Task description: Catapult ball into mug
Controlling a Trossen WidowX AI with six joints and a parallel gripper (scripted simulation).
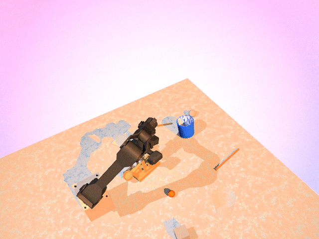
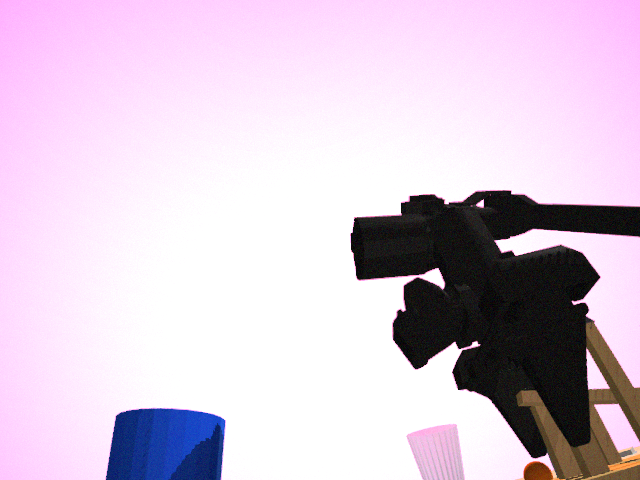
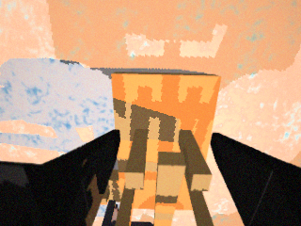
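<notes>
Now: the orange ball 22 cm to the right of my gripper tip and 2 cm below it. The rest, counted from my gripper tip: blue mug: 28 cm ahead, 6 cm to the left, 1 cm below; then small box: 41 cm to the right, 8 cm behind, 1 cm below; then wooden catapult: 7 cm behind, 2 cm above, 1 cm to the right.
</notes>
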